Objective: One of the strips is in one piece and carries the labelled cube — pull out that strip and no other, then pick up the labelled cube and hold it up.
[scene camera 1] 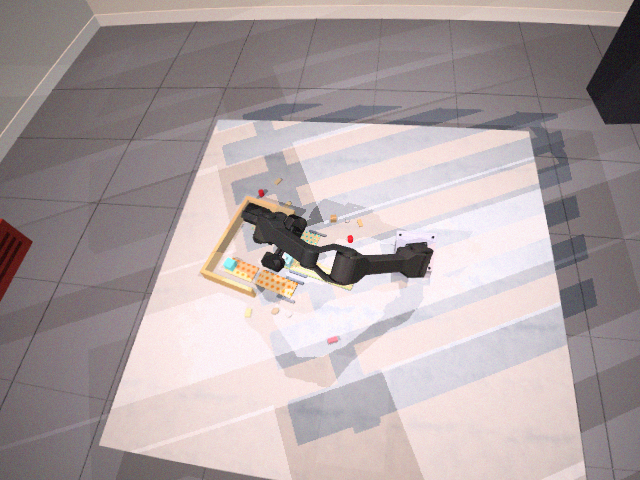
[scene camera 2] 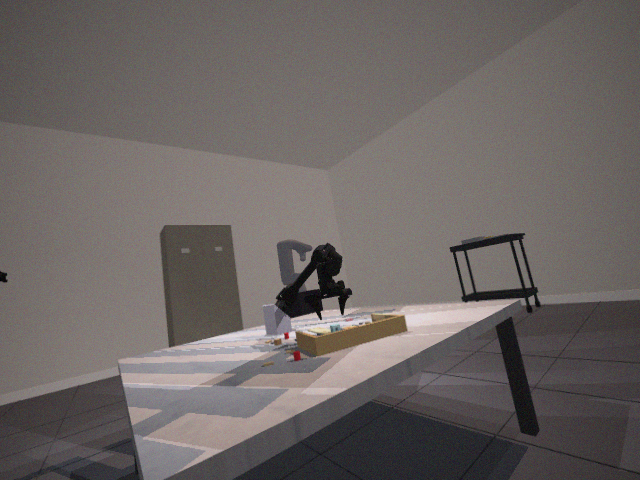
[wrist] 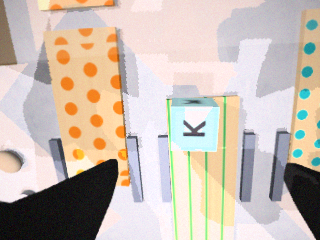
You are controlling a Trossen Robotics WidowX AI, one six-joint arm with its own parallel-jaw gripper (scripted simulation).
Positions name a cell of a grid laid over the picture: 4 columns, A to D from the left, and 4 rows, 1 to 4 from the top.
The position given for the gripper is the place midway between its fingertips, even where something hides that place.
The gripper (scene camera 2: C3) is open, with nothing in its grasp. Also in view: a pale cyan cube marked k (wrist: C3) and a wooden frame (scene camera 2: C3).
The gripper is seen too in the wrist view (wrist: C3).
